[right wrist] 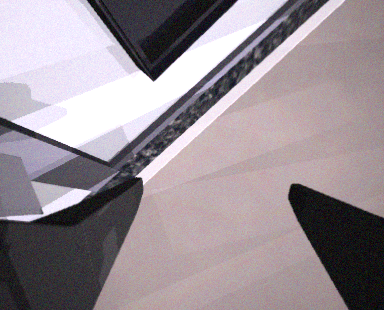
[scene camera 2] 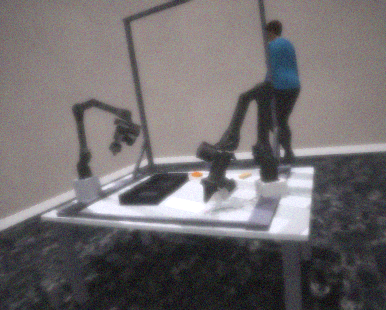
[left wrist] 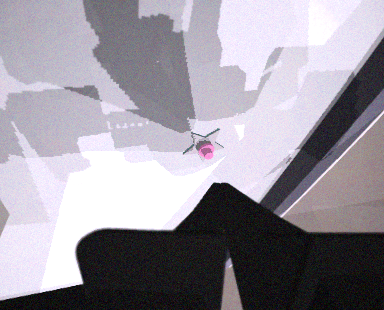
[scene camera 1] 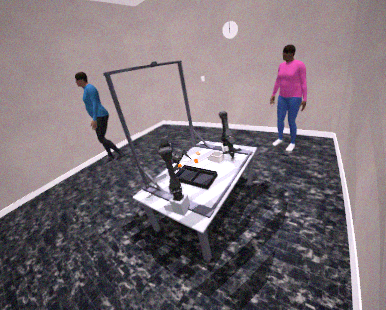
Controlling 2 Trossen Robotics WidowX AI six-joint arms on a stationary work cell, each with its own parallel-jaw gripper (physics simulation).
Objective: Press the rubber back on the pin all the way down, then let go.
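Where they show: left gripper, fingertip midpoint: (scene camera 2: 204, 204) (left wrist: 219, 189) (scene camera 1: 233, 159); right gripper, fingertip midpoint: (right wrist: 215, 187) (scene camera 2: 116, 149) (scene camera 1: 189, 165); left arm's base at its link origin: (scene camera 2: 269, 179) (scene camera 1: 225, 144); right arm's base at its link origin: (scene camera 2: 85, 177) (scene camera 1: 178, 197).
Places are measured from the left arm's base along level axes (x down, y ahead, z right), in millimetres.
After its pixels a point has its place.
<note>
The pin, a grey star with dark edges (left wrist: 199, 136) @(x 70, y 275, z -31 mm), lies on the white table in the left wrist view. Its small pink rubber back (left wrist: 206, 150) @(x 63, y 282, z -31 mm) sits over the star's middle; how far down it is seated cannot be told. My left gripper (left wrist: 219, 189) @(x 36, y 287, z -29 mm) (scene camera 2: 206, 200) @(x 36, y 287, z -29 mm) is shut and empty, its tips low over the table. In the left wrist view they show just below the pink back, with a gap between them in the picture. My right gripper (right wrist: 215, 187) @(x -186, y 629, z 379 mm) (scene camera 2: 115, 149) @(x -186, y 629, z 379 mm) is wide open and empty, high above the table's other end. The pin cannot be made out in the scene views.
A black divided tray (scene camera 1: 197, 176) @(x 63, y 454, z 352 mm) (scene camera 2: 155, 189) @(x 54, y 473, z 371 mm) lies mid-table. A small whitish box (scene camera 1: 216, 157) @(x 12, y 236, z 139 mm) stands near the left arm. Small orange pieces (scene camera 1: 196, 161) (scene camera 2: 197, 174) lie along one side. A dark frame (scene camera 1: 119, 107) @(x -702, y 494, z 840 mm) rises beside the table. Two people stand beyond it.
</note>
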